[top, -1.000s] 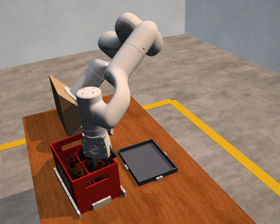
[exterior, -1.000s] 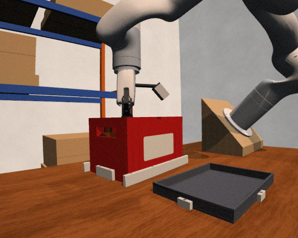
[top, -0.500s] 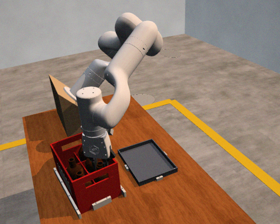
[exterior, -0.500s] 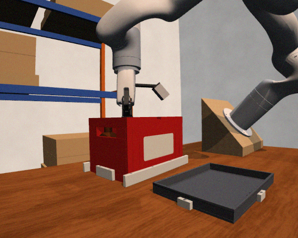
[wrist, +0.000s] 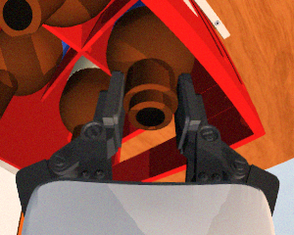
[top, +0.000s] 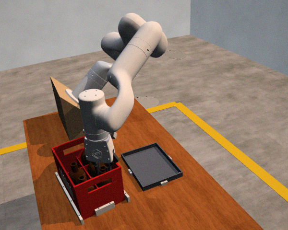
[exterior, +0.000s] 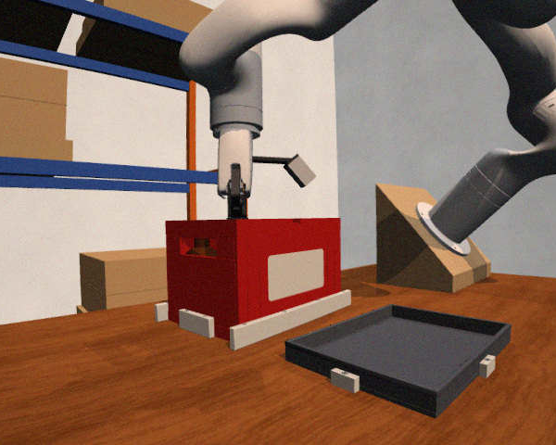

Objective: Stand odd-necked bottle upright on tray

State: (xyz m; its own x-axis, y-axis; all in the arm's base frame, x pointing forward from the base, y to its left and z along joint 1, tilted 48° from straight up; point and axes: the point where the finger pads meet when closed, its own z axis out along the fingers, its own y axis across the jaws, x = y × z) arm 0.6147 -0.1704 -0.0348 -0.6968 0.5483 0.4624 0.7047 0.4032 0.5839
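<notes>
Now: the brown bottle 9 cm to the right of my hand and 7 cm below it. Round my hand: red crate (9 cm behind, 7 cm below, 4 cm to the right); dark grey tray (25 cm to the left, 15 cm below, 6 cm behind).
</notes>
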